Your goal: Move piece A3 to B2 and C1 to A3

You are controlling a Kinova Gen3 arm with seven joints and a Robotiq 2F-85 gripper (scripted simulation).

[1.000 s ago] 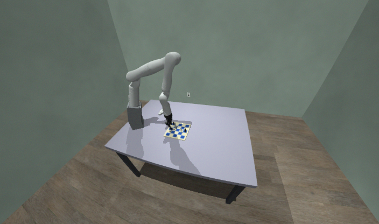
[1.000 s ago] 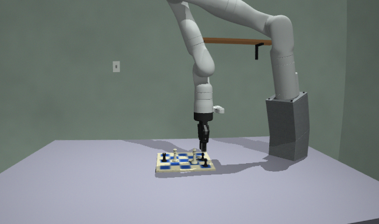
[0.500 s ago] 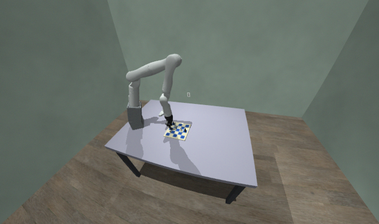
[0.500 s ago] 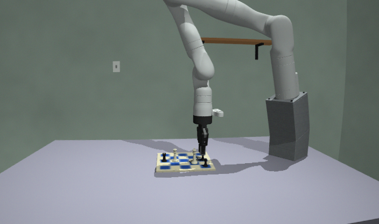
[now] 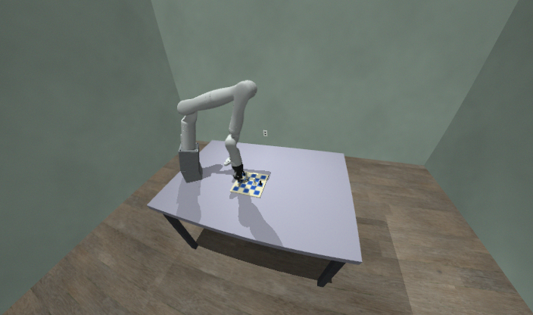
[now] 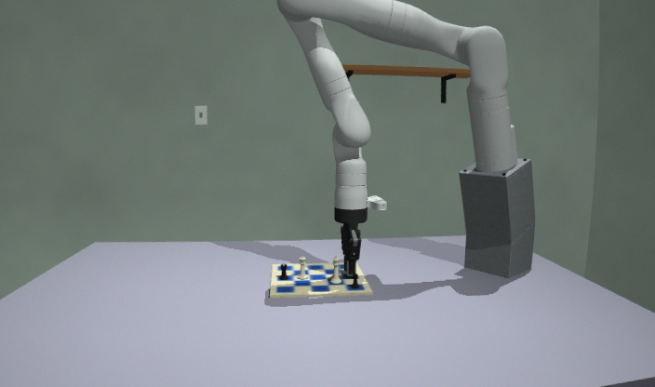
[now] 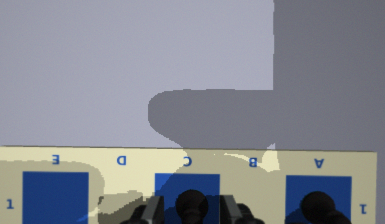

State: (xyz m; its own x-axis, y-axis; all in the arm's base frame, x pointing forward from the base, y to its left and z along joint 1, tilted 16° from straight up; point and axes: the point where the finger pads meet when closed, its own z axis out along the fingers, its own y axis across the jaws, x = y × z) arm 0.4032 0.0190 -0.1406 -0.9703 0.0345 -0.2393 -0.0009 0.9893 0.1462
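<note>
The white king is 4 cm ahead of my hand and 3 cm to the left of it. The rest, counted from my hand: black rook (15 cm ahead, 1 cm below); cream chessboard (8 cm ahead, 1 cm to the right, 3 cm below).
</note>
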